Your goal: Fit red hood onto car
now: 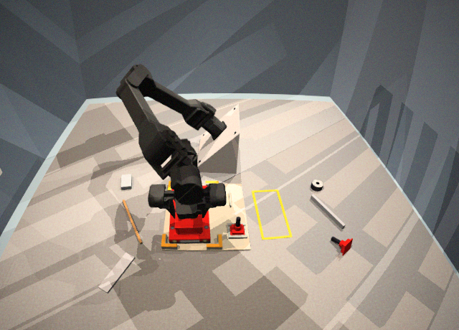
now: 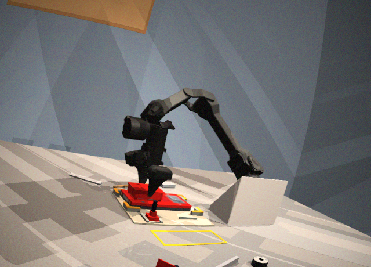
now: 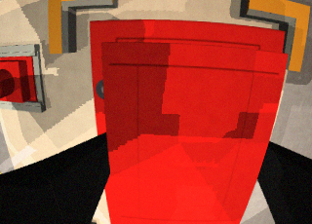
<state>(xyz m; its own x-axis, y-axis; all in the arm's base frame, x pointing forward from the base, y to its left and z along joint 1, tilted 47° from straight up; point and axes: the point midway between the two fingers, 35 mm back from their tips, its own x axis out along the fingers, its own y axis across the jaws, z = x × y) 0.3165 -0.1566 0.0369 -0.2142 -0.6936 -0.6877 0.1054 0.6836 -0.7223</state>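
My gripper tip is 1 cm below the red hood. The rest, counted from my gripper tip: grey bar (41 cm to the left, 3 cm below, 2 cm ahead); grey engine block (2 cm below); wooden stick (16 cm to the right, 4 cm below, 4 cm behind).
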